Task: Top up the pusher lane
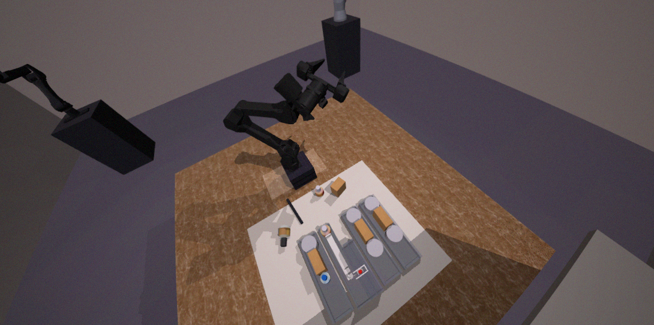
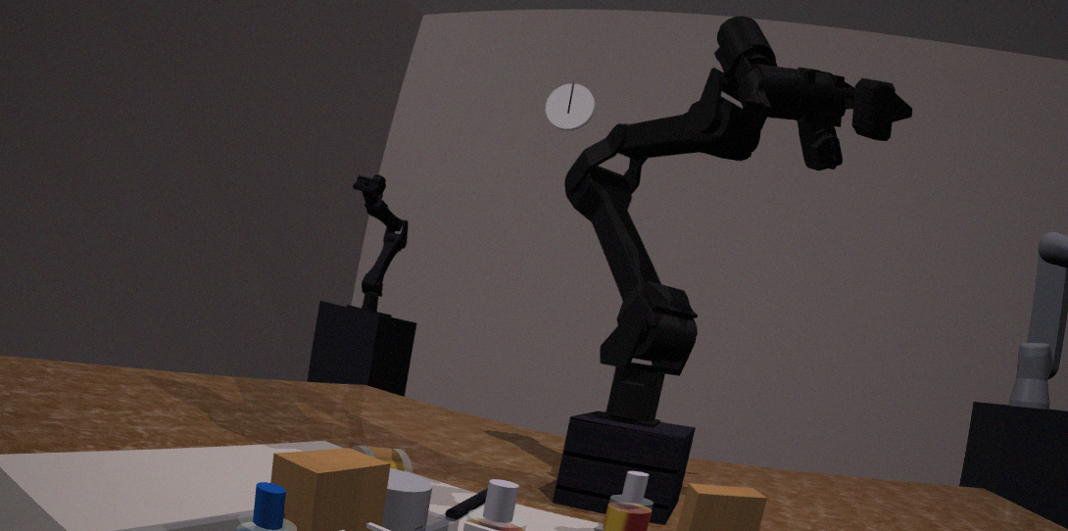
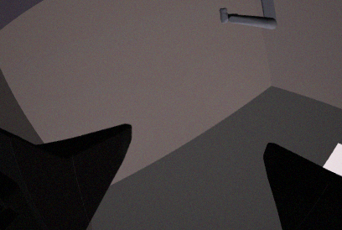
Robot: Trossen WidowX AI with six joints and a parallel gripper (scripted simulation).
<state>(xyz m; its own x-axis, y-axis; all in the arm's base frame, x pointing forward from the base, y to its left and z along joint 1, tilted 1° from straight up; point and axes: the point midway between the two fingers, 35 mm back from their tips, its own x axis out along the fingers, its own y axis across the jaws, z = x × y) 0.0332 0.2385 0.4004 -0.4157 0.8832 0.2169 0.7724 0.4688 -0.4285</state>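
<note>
My gripper tip is now 180 mm short of the brown cube, 150 mm to the left of it and 470 mm above it. From my gripper tip the other things lie so: black rod 150 mm ahead, 380 mm to the right, 500 mm below; then sprung lane 460 mm ahead, 280 mm to the right, 480 mm below; then white mat 370 mm ahead, 280 mm to the right, 500 mm below.
</note>
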